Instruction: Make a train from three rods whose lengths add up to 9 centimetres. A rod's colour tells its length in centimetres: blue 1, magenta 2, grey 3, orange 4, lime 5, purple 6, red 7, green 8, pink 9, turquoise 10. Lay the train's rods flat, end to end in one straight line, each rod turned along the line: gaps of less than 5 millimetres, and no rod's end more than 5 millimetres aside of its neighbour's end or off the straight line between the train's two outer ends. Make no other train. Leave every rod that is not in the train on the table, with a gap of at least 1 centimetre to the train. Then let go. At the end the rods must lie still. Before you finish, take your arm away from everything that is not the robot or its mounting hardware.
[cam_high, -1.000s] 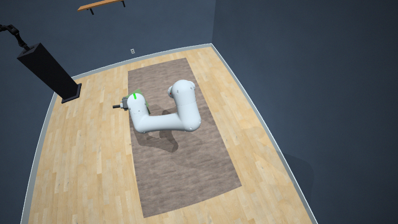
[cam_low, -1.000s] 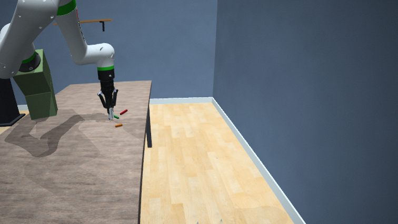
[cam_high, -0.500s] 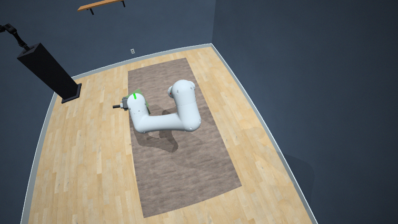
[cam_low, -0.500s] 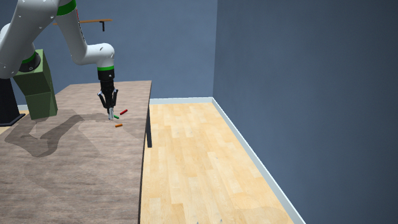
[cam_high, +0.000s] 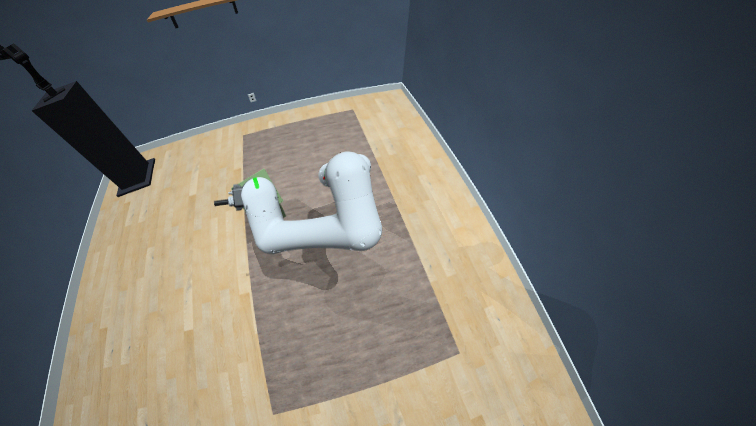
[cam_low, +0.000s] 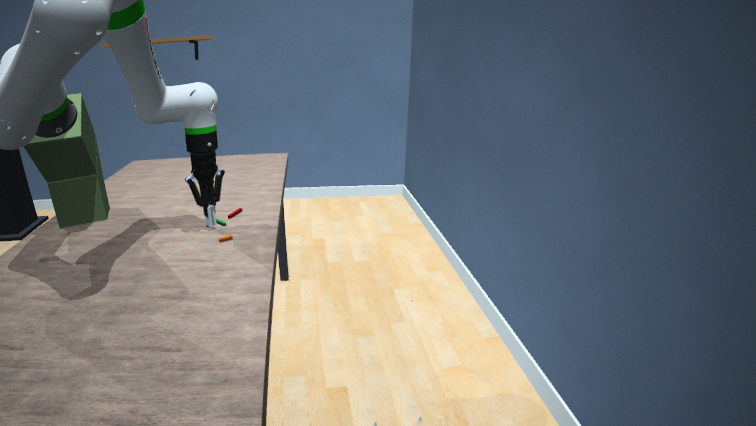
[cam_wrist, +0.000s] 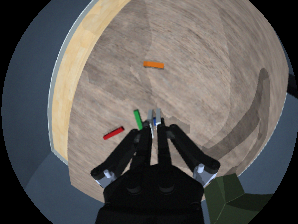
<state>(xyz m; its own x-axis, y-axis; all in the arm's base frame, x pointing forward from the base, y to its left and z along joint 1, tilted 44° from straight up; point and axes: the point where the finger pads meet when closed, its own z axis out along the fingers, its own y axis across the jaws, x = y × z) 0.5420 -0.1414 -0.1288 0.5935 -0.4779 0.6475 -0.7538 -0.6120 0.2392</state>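
Right now the green rod is 10 mm ahead of my hand, 40 mm to the left of it and 40 mm below it. Round my hand: red rod: 60 mm ahead, 100 mm to the left, 40 mm below; then purple rod: 30 mm behind, 160 mm to the left, 40 mm below; then orange rod: 60 mm ahead, 90 mm to the right, 40 mm below.
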